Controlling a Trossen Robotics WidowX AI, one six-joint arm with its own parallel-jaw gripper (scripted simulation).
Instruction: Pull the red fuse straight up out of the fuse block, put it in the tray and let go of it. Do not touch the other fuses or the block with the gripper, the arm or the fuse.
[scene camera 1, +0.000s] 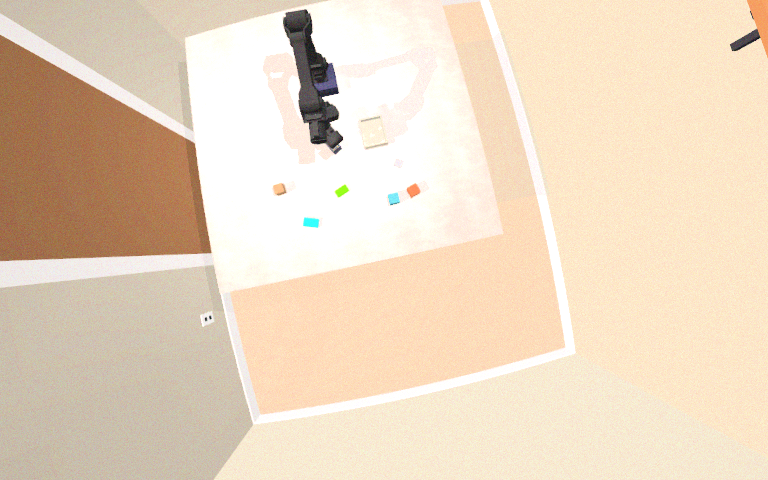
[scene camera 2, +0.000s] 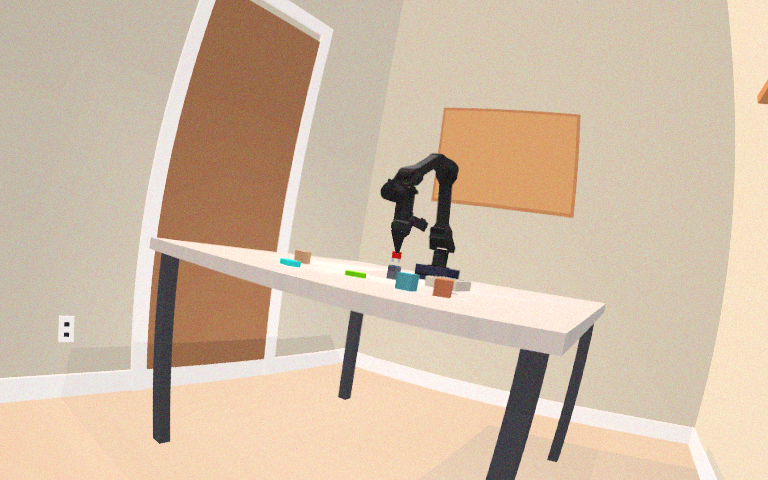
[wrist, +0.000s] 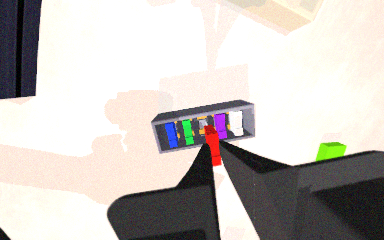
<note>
The gripper (scene camera 2: 397, 253) carries a red fuse. Further things: a beige tray (scene camera 1: 374, 135).
The gripper is seen too in the wrist view (wrist: 213, 147).
</note>
